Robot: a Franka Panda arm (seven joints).
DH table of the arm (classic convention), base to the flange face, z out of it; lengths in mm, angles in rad. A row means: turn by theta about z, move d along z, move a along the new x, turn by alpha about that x. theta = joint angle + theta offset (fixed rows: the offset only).
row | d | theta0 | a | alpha
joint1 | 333 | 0 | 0 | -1.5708
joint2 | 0 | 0 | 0 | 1.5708
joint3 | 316 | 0 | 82.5 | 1.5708
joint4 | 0 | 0 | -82.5 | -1.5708
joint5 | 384 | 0 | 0 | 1.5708
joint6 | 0 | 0 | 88 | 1.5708
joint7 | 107 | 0 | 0 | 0
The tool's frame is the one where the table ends.
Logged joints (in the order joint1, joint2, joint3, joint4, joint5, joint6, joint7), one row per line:
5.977 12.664 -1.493 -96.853 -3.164 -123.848 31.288
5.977 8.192 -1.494 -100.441 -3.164 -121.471 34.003
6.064 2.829 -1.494 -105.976 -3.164 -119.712 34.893
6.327 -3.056 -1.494 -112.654 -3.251 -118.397 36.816
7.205 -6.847 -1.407 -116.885 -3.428 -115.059 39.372
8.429 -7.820 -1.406 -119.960 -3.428 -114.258 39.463
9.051 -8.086 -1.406 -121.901 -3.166 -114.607 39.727
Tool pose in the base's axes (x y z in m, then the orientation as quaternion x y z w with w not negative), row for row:
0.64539 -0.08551 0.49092 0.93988 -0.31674 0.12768 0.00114
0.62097 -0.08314 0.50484 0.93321 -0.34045 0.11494 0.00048
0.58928 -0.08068 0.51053 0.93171 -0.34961 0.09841 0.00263
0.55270 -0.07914 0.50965 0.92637 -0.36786 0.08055 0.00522
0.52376 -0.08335 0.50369 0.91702 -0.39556 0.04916 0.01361
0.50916 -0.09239 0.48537 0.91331 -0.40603 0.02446 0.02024
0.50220 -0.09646 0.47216 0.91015 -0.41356 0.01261 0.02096
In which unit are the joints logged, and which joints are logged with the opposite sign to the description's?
The joints are logged in degrees. Opposite sign: joint1, joint6.
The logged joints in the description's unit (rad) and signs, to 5 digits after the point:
-0.10432 0.22103 -0.02606 -1.69040 -0.05522 2.16156 0.54608
-0.10432 0.14298 -0.02608 -1.75303 -0.05522 2.12007 0.59346
-0.10584 0.04938 -0.02608 -1.84963 -0.05522 2.08937 0.60900
-0.11043 -0.05334 -0.02608 -1.96618 -0.05674 2.06642 0.64256
-0.12575 -0.11950 -0.02456 -2.04003 -0.05983 2.00816 0.68717
-0.14711 -0.13648 -0.02454 -2.09370 -0.05983 1.99418 0.68876
-0.15797 -0.14113 -0.02454 -2.12757 -0.05526 2.00027 0.69337

